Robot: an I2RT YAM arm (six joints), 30 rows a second.
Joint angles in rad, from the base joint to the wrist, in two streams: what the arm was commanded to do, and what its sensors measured. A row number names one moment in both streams.
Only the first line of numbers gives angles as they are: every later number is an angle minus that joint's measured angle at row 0.
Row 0, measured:
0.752, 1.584, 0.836, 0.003, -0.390, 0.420
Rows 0 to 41, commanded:
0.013, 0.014, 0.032, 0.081, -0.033, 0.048
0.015, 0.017, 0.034, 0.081, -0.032, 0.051
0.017, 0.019, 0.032, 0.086, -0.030, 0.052
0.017, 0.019, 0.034, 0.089, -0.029, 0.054
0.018, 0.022, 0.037, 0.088, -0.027, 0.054
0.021, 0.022, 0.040, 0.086, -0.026, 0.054
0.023, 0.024, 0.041, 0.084, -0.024, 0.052
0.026, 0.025, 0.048, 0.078, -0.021, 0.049
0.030, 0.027, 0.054, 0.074, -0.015, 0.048
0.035, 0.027, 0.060, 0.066, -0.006, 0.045
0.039, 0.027, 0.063, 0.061, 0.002, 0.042
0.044, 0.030, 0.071, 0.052, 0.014, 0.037
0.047, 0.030, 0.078, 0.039, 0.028, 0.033
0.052, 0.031, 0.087, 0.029, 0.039, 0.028
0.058, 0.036, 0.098, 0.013, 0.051, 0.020
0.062, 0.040, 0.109, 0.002, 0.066, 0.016
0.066, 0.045, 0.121, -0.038, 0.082, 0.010
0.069, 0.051, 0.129, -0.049, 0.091, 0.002
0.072, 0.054, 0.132, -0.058, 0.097, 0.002
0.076, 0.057, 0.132, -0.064, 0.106, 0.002
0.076, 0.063, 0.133, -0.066, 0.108, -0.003
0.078, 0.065, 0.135, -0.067, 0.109, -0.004
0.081, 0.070, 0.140, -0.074, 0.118, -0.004
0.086, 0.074, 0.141, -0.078, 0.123, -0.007
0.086, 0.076, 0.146, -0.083, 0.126, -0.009
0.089, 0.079, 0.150, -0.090, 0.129, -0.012
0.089, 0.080, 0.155, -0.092, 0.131, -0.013
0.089, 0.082, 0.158, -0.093, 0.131, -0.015
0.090, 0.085, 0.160, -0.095, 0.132, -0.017
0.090, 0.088, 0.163, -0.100, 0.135, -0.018
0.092, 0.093, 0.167, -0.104, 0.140, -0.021
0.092, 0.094, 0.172, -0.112, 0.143, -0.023
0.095, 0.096, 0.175, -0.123, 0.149, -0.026
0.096, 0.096, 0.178, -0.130, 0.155, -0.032
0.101, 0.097, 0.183, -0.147, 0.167, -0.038
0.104, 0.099, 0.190, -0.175, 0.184, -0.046
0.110, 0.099, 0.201, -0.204, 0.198, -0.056
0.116, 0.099, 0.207, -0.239, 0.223, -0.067
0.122, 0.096, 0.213, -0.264, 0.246, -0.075
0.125, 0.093, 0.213, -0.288, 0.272, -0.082
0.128, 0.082, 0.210, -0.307, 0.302, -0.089
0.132, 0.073, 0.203, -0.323, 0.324, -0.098
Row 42, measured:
0.113, 0.095, 0.176, -0.196, 0.205, -0.050
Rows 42 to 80, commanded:
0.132, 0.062, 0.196, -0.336, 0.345, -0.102
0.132, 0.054, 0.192, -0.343, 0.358, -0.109
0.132, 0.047, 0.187, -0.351, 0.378, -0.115
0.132, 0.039, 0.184, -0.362, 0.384, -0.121
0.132, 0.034, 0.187, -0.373, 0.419, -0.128
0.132, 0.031, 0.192, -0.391, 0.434, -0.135
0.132, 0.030, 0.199, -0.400, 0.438, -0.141
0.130, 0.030, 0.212, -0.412, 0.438, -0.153
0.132, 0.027, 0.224, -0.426, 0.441, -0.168
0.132, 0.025, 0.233, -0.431, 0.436, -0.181
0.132, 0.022, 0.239, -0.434, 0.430, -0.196
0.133, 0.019, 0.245, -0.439, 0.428, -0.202
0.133, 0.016, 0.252, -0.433, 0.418, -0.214
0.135, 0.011, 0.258, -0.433, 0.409, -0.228
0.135, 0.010, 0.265, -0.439, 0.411, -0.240
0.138, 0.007, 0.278, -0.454, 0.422, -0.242
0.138, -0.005, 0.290, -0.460, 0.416, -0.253
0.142, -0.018, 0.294, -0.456, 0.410, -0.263
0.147, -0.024, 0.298, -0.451, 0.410, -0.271
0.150, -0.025, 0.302, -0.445, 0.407, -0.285
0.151, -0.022, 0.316, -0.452, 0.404, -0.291
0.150, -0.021, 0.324, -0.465, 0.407, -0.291
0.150, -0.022, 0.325, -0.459, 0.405, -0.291
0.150, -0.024, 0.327, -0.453, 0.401, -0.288
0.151, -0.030, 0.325, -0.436, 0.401, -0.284
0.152, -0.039, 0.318, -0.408, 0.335, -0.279
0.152, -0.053, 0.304, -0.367, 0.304, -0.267
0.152, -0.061, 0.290, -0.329, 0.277, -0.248
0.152, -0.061, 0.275, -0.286, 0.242, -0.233
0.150, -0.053, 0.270, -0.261, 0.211, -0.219
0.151, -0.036, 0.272, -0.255, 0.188, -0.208
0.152, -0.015, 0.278, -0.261, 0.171, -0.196
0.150, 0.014, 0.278, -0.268, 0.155, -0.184
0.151, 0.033, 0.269, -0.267, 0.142, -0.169
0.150, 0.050, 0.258, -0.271, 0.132, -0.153
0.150, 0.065, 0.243, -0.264, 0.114, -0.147
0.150, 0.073, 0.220, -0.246, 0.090, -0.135
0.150, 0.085, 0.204, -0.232, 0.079, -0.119
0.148, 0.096, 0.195, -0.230, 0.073, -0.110
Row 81, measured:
0.147, 0.047, 0.249, -0.259, 0.162, -0.176
